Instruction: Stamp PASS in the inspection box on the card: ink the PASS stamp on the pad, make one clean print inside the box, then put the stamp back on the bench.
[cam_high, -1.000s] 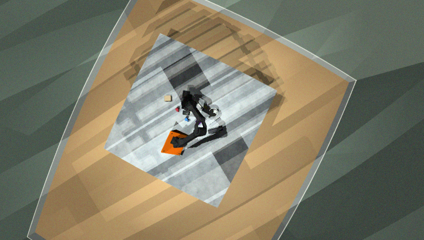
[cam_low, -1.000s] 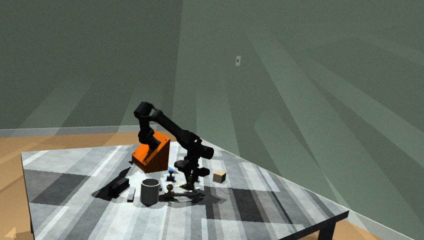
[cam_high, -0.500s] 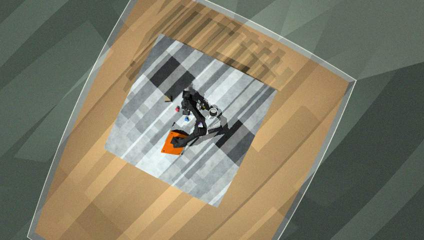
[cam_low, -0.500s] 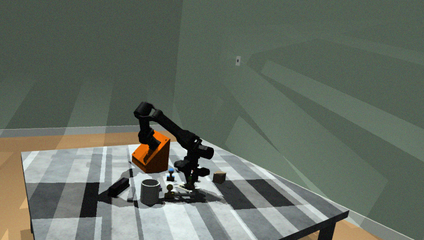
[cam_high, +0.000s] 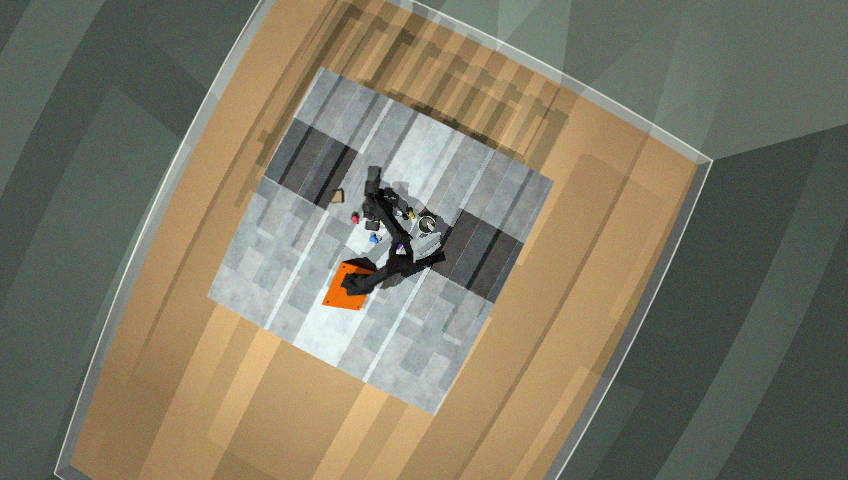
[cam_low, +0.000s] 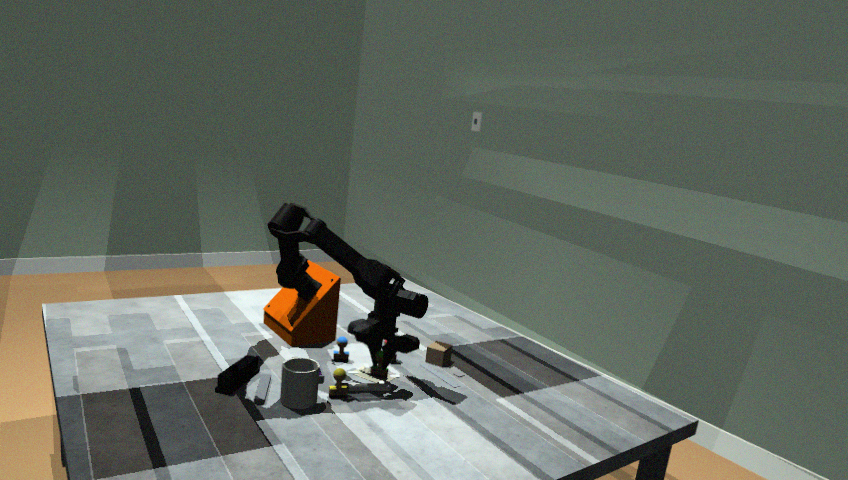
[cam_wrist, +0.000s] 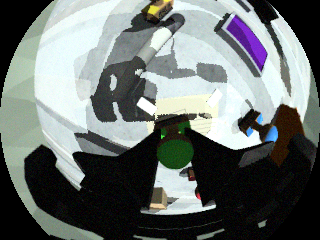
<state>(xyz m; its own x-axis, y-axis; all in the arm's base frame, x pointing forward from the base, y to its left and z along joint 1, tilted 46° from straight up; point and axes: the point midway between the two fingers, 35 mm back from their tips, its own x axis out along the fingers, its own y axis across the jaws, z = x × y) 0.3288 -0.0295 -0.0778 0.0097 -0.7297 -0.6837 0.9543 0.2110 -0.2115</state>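
The cream card is 3 cm below my gripper tip and 2 cm behind it. From my gripper tip the other things lie so: green-knobbed stamp: right at my gripper tip; marker: 9 cm to the right, 4 cm ahead, 2 cm below; red-knobbed stamp: 8 cm to the left, 8 cm behind, 1 cm below.
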